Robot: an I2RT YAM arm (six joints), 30 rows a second.
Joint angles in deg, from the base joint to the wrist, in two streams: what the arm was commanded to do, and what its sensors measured. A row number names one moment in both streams.
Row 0, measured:
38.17, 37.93, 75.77, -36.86, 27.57, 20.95
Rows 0 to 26, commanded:
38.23, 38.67, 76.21, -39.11, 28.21, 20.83
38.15, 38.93, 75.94, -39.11, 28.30, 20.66
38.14, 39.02, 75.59, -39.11, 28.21, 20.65
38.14, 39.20, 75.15, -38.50, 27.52, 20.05
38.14, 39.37, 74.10, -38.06, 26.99, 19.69
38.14, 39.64, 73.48, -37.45, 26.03, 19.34
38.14, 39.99, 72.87, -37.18, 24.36, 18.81
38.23, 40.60, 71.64, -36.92, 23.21, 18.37
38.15, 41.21, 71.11, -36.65, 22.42, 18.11
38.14, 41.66, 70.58, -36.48, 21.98, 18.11
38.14, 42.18, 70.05, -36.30, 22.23, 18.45
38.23, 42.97, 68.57, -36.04, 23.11, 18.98
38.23, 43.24, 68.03, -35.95, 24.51, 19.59
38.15, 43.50, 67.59, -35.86, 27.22, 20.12
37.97, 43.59, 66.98, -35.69, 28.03, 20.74
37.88, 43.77, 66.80, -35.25, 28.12, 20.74
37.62, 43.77, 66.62, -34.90, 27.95, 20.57
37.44, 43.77, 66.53, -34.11, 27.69, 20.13
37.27, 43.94, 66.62, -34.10, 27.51, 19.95
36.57, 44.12, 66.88, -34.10, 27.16, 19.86
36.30, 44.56, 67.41, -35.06, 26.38, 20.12
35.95, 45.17, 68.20, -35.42, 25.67, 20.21
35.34, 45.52, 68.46, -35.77, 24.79, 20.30
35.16, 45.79, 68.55, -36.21, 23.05, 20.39
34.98, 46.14, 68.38, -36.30, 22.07, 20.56
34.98, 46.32, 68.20, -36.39, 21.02, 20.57
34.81, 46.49, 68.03, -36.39, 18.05, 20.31
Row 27, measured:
35.24, 45.80, 66.19, -37.45, 23.51, 19.99
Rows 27 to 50, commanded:
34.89, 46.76, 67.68, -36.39, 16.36, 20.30
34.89, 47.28, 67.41, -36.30, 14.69, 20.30
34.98, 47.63, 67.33, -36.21, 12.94, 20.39
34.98, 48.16, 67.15, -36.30, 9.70, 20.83
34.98, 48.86, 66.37, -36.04, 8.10, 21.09
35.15, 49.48, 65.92, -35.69, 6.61, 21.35
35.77, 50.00, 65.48, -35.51, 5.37, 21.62
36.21, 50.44, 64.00, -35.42, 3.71, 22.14
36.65, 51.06, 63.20, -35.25, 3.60, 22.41
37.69, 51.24, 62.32, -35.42, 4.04, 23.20
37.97, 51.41, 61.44, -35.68, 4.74, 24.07
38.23, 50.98, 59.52, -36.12, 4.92, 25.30
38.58, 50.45, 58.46, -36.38, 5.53, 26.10
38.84, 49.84, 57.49, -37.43, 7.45, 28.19
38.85, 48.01, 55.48, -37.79, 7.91, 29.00
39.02, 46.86, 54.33, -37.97, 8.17, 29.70
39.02, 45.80, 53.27, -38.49, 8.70, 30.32
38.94, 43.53, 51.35, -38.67, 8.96, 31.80
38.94, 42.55, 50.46, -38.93, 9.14, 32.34
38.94, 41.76, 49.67, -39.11, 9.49, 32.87
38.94, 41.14, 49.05, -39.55, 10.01, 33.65
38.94, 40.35, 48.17, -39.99, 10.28, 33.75
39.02, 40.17, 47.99, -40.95, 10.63, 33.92
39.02, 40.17, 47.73, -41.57, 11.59, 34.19
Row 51, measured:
38.68, 41.04, 48.38, -40.21, 8.91, 31.44
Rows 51 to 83, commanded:
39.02, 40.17, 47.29, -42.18, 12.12, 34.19
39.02, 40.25, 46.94, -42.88, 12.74, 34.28
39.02, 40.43, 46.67, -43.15, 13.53, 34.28
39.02, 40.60, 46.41, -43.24, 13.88, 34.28
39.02, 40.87, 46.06, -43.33, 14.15, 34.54
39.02, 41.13, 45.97, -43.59, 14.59, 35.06
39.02, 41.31, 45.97, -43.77, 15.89, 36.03
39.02, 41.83, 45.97, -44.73, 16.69, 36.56
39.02, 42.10, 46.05, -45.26, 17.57, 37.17
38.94, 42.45, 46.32, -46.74, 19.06, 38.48
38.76, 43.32, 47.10, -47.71, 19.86, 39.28
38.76, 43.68, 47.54, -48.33, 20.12, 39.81
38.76, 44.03, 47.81, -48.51, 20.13, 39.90
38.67, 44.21, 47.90, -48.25, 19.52, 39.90
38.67, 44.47, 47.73, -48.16, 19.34, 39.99
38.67, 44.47, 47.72, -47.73, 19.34, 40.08
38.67, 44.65, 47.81, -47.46, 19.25, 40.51
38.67, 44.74, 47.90, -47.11, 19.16, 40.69
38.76, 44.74, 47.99, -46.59, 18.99, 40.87
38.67, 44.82, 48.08, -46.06, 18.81, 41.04
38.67, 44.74, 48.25, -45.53, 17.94, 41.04
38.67, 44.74, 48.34, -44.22, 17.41, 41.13
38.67, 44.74, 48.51, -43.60, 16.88, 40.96
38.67, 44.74, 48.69, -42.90, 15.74, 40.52
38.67, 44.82, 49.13, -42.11, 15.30, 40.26
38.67, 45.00, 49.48, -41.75, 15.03, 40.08
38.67, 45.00, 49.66, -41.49, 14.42, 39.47
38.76, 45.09, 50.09, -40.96, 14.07, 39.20
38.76, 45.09, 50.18, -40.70, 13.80, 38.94
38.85, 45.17, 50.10, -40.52, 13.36, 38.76
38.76, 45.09, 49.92, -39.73, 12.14, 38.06
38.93, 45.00, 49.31, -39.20, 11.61, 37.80
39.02, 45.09, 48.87, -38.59, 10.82, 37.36
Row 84, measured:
38.68, 45.17, 47.70, -42.04, 13.63, 39.00
